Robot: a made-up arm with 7 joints. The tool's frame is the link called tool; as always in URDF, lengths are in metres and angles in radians. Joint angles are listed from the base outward.
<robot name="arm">
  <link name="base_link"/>
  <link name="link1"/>
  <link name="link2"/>
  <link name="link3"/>
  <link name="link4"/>
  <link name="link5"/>
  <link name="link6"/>
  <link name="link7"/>
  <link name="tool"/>
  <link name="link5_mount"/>
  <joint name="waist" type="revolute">
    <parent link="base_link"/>
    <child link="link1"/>
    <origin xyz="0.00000 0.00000 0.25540" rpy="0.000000 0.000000 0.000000"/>
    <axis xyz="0 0 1"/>
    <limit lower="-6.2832" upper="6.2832"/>
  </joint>
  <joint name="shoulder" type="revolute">
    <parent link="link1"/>
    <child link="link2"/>
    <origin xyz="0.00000 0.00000 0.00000" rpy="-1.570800 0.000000 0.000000"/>
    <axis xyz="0 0 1"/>
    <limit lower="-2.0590" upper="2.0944"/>
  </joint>
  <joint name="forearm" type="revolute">
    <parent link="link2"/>
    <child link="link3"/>
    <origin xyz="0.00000 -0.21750 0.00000" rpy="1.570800 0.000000 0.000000"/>
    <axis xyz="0 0 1"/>
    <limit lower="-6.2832" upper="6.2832"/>
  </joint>
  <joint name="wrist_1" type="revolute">
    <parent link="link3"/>
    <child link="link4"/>
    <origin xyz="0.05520 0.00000 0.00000" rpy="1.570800 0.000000 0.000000"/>
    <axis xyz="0 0 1"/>
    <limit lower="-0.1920" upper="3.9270"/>
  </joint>
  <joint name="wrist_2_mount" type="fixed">
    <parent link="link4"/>
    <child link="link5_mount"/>
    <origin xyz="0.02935 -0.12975 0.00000" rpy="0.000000 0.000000 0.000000"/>
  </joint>
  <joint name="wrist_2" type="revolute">
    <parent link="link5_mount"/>
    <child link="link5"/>
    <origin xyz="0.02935 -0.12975 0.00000" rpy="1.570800 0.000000 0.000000"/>
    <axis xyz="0 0 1"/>
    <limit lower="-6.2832" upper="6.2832"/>
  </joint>
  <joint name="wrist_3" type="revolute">
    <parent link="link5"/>
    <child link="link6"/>
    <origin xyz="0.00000 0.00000 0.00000" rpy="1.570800 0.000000 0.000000"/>
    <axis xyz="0 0 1"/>
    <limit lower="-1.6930" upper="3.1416"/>
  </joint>
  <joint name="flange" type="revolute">
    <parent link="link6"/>
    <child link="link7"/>
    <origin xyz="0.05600 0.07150 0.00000" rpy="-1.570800 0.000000 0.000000"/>
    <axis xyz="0 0 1"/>
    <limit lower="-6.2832" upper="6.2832"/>
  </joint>
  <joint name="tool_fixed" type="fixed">
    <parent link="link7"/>
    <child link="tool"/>
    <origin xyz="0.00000 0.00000 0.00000" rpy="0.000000 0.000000 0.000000"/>
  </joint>
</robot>
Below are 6 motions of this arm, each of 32 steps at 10 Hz.
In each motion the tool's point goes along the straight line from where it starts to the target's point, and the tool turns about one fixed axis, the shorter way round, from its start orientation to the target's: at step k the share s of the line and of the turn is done. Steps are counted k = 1, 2, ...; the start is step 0. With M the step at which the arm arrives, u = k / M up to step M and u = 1 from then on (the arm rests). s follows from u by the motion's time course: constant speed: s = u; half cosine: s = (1 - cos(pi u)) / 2; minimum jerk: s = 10 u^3 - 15 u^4 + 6 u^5.
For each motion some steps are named. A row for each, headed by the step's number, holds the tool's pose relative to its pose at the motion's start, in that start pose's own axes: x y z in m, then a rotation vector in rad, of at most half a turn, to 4 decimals.
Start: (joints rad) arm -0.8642 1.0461 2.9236 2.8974 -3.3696 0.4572 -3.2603
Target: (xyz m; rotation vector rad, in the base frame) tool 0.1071 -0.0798 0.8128 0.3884 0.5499 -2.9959
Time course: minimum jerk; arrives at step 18
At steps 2, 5, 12, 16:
2: -0.0027 -0.0020 -0.0026 0.0132 0.0003 -0.0134
5: -0.0310 -0.0230 -0.0304 0.1549 0.0036 -0.1571
12: -0.1817 -0.1347 -0.1780 0.9071 0.0213 -0.9199
16: -0.2273 -0.1685 -0.2227 1.1348 0.0266 -1.1508

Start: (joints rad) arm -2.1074 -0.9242 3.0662 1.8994 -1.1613 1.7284 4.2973
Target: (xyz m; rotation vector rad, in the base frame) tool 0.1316 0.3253 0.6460 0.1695 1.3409 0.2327
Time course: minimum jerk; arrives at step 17
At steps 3, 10, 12, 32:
3: -0.0022 -0.0188 -0.0070 -0.0330 -0.0321 0.0505
10: -0.0355 -0.3000 -0.1124 -0.5272 -0.5130 0.8073
12: -0.0453 -0.3828 -0.1434 -0.6726 -0.6545 1.0299
32: -0.0536 -0.4532 -0.1698 -0.7964 -0.7749 1.2194

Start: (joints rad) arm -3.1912 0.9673 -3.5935 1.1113 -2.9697 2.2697 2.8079
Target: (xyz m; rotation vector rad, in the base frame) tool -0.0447 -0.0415 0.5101 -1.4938 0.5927 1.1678
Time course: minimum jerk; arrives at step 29
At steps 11, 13, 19, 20, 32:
11: 0.0509 0.0071 -0.0063 0.2171 0.2503 0.0392
13: 0.0728 0.0102 -0.0090 0.3105 0.3579 0.0561
19: 0.1393 0.0195 -0.0173 0.5943 0.6852 0.1074
20: 0.1484 0.0208 -0.0184 0.6329 0.7296 0.1144
32: 0.1803 0.0252 -0.0224 0.7690 0.8866 0.1390

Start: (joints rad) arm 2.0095 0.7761 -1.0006 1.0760 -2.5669 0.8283 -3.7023
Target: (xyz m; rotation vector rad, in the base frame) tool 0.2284 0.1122 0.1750 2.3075 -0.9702 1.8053
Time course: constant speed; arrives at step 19
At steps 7, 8, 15, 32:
7: -0.0542 0.0467 -0.0513 -0.4071 -0.2326 0.4294
8: -0.0620 0.0534 -0.0586 -0.4653 -0.2658 0.4907
15: -0.1162 0.1001 -0.1098 -0.8724 -0.4984 0.9201
32: -0.1472 0.1268 -0.1391 -1.1050 -0.6313 1.1655

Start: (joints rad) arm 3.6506 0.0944 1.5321 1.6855 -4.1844 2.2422 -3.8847
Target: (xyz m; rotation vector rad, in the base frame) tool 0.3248 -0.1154 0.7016 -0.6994 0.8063 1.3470
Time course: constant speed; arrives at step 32
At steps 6, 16, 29, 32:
6: -0.0092 -0.0171 0.0361 -0.0360 -0.0309 -0.0395
16: -0.0245 -0.0455 0.0963 -0.0961 -0.0825 -0.1053
29: -0.0444 -0.0825 0.1746 -0.1741 -0.1495 -0.1908
32: -0.0490 -0.0910 0.1926 -0.1922 -0.1650 -0.2105

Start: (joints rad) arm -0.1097 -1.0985 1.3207 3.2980 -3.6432 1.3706 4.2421
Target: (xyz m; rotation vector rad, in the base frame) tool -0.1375 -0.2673 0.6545 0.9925 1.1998 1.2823
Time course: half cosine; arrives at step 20
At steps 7, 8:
7: 0.1253 -0.0008 -0.0331 -0.0226 0.6302 -0.2090
8: 0.1586 -0.0010 -0.0419 -0.0286 0.7975 -0.2645

